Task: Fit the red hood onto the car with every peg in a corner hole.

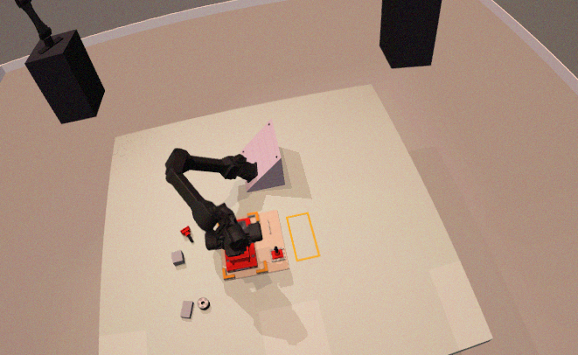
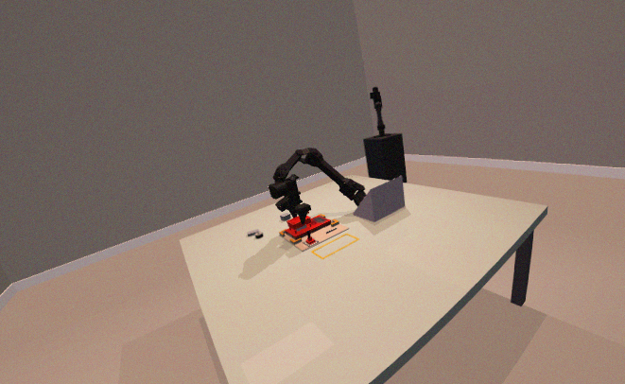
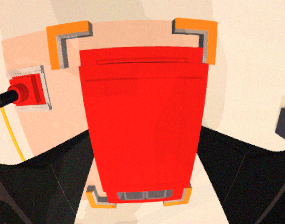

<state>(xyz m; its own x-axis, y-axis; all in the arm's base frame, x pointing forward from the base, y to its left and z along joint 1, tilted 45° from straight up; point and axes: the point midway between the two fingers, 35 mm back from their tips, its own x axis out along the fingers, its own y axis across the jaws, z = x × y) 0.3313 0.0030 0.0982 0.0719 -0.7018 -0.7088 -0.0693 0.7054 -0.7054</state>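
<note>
Right now the jig plate is 30 mm behind my gripper tip, 30 mm to the left of it and 50 mm below it. Round my gripper tip: wheel 170 mm ahead, 140 mm to the right, 50 mm below; red hood 10 mm above.
</note>
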